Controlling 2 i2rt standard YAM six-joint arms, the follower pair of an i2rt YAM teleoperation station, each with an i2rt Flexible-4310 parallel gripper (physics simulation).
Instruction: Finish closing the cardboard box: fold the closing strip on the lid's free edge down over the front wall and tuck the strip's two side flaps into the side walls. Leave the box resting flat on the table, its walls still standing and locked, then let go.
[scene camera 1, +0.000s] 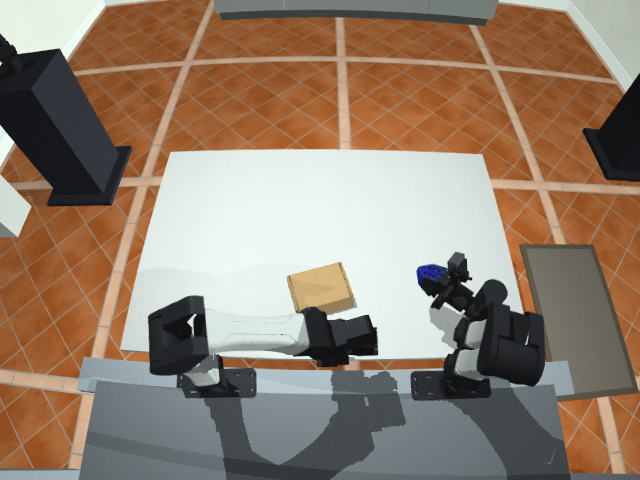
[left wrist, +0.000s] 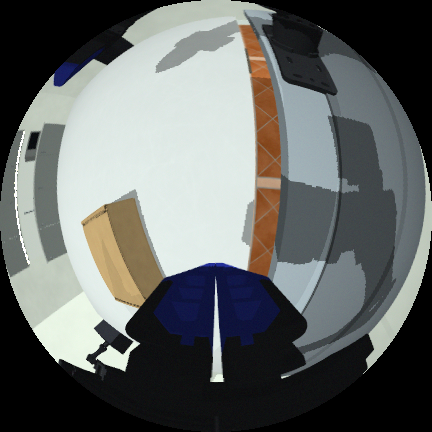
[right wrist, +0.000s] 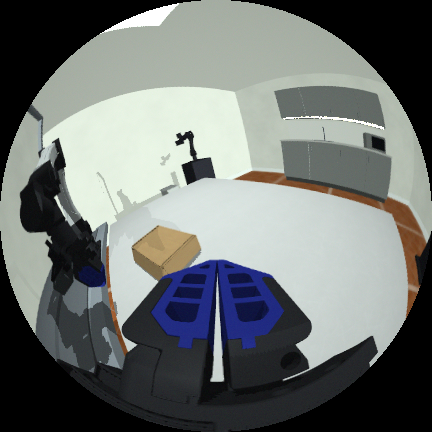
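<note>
The cardboard box (scene camera 1: 319, 284) (left wrist: 105, 255) (right wrist: 162, 245) rests flat on the white table (scene camera 1: 248, 206) with its lid down and its walls standing. Its front face looks smooth in the left wrist view, with no strip sticking out. The side flaps are too small to make out. My left gripper (left wrist: 215, 268) (right wrist: 104, 283) is shut and empty, in front of the box and apart from it; its fingertips are hidden in the scene view. My right gripper (scene camera 1: 419, 273) (right wrist: 216, 265) (left wrist: 61, 77) is shut and empty, above the table to the right of the box.
The left forearm (scene camera 1: 258, 330) stretches across the table's front edge, close before the box. The grey bench (scene camera 1: 289, 434) with both arm bases lies along the front. A dark pedestal (scene camera 1: 67, 124) stands on the floor at the left, and a brown mat (scene camera 1: 578, 310) lies at the right.
</note>
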